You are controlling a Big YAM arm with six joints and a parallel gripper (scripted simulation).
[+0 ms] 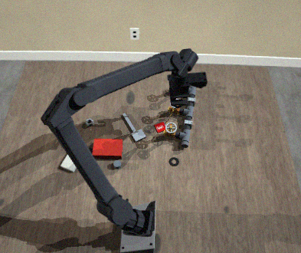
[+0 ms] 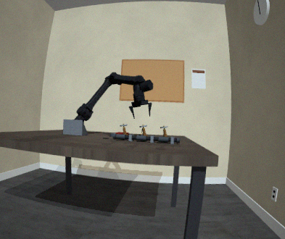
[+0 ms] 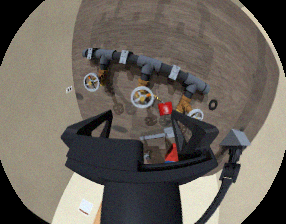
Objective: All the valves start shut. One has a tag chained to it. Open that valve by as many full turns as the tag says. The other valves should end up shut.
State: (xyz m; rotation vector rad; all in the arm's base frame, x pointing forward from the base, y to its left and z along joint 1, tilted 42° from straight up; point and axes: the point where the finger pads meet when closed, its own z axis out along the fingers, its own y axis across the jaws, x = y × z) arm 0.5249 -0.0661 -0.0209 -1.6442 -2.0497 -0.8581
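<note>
The red tag lies 15 cm below my hand, 6 cm behind it and 4 cm to the left of it. Round my hand: grey hammer-like tool 17 cm to the left, 15 cm below, 10 cm behind; small grey cylinder 28 cm behind, 20 cm to the left, 14 cm below; red block 26 cm to the left, 22 cm behind, 14 cm below.
</note>
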